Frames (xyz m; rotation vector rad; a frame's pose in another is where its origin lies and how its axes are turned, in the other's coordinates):
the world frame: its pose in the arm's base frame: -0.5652 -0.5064 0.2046 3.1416 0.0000 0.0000
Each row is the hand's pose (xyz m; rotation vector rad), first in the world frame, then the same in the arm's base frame.
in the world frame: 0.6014 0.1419 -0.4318 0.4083 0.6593 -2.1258
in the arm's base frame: 0.0362 -0.6483 0.6364 -1.2131 -2.4246 -0.7520
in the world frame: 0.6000 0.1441 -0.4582 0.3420 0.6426 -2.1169
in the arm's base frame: 0.0348 -0.6505 0.6628 -1.2624 -2.4618 -0.7473
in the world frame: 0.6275 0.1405 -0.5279 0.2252 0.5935 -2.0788
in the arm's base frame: 0.0623 -0.6469 0.7325 -1.3823 -2.5146 -0.7179
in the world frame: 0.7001 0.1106 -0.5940 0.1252 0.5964 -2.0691
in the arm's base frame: 0.1349 -0.6170 0.7986 -1.4384 -2.5726 -0.7415
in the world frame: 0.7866 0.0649 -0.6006 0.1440 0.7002 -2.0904
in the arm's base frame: 0.2214 -0.5713 0.8052 -1.3620 -2.5613 -0.8579
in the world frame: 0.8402 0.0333 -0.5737 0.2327 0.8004 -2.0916
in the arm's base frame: 0.2750 -0.5397 0.7783 -1.2775 -2.4883 -0.9522
